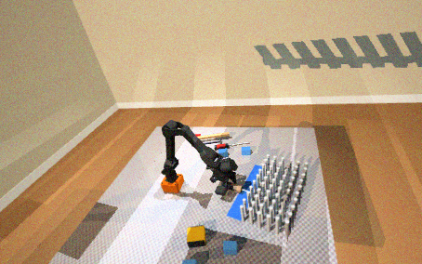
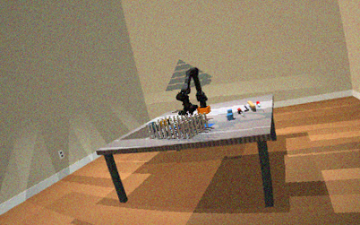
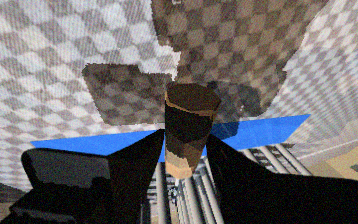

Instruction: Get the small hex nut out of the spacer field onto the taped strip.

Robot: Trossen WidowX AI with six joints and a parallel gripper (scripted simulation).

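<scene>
My gripper tip is now 7 cm short of the blue taped strip, 4 cm to the right of it and 4 cm above it. Also, from my gripper tip: yellow block 7 cm behind, 32 cm to the right, 1 cm below; then wooden-handled rod 11 cm ahead, 1 cm to the right.
</scene>
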